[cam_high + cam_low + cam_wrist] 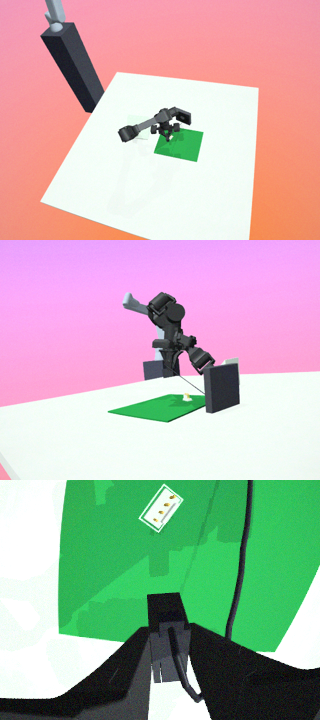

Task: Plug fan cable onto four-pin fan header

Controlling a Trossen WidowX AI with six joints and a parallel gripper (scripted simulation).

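The green board is 70 mm ahead of my gripper tip, 30 mm to the left of it and 120 mm below it. Round my gripper tip: white four-pin fan header (60 mm to the left, 100 mm below); then fan (50 mm ahead, 210 mm to the left, 50 mm below); then dark fan plug (10 mm to the right, 10 mm below).
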